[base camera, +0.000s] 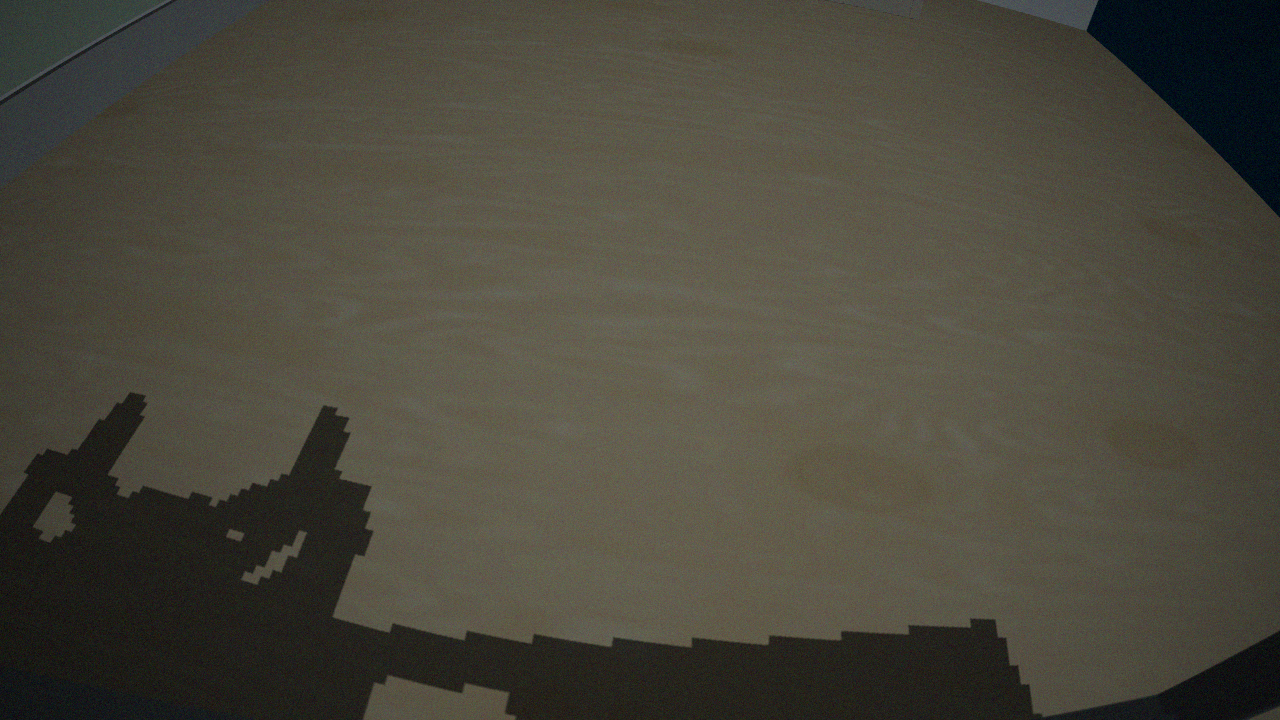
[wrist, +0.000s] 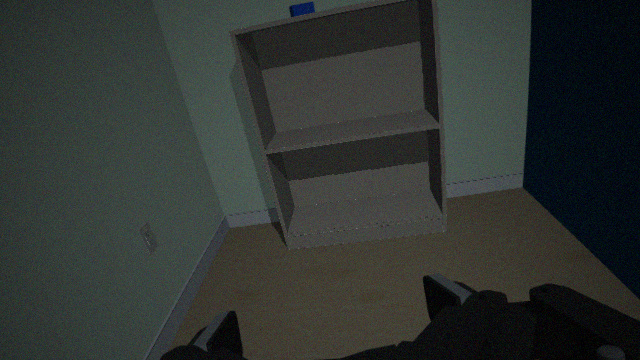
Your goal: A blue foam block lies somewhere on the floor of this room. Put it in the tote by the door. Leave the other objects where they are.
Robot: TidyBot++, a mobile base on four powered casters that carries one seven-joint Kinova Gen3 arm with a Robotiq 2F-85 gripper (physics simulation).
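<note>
My gripper is open, with its two fingers wide apart at the bottom of the wrist view and no object between them. The blue foam block on the floor does not show in either view. The tote does not show in either view. A small blue object sits on top of the bookshelf at the top of the wrist view; it is on the shelf top, not on the floor.
A grey bookshelf with bare shelves stands against the green wall. A dark blue surface rises at the right. A green wall with a socket runs along the left. The arm's shadow falls on the floor.
</note>
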